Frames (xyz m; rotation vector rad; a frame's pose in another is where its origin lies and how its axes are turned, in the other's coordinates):
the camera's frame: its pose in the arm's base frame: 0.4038 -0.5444 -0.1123 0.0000 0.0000 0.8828
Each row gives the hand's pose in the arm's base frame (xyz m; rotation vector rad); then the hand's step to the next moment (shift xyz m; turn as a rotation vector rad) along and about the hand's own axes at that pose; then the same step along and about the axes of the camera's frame.
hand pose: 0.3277 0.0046 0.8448 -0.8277 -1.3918 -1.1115
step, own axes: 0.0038 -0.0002 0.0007 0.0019 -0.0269 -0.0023
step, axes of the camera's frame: -0.0005 0.0008 0.0037 -0.0240 0.0122 -0.0027
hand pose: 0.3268 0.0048 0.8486 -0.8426 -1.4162 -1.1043
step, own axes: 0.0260 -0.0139 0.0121 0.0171 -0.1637 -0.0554
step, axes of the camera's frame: -0.0094 0.0191 0.0237 -0.1686 0.0396 -0.0125
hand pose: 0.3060 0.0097 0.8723 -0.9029 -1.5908 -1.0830
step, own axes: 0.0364 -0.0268 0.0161 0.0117 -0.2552 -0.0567
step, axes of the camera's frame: -0.0182 0.0352 0.0272 -0.2452 0.0832 -0.0377
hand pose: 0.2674 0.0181 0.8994 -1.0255 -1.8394 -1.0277
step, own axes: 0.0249 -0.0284 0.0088 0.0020 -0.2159 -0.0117
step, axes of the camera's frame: -0.0198 0.0315 0.0111 -0.1875 0.0940 -0.0524
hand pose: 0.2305 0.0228 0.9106 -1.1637 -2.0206 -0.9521
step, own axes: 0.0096 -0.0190 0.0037 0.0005 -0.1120 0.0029
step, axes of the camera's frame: -0.0132 0.0171 0.0002 -0.0925 0.0542 -0.0326
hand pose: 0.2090 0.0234 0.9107 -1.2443 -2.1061 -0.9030
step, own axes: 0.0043 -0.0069 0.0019 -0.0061 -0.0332 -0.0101
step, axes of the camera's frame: -0.0042 0.0072 0.0000 -0.0340 0.0056 -0.0072
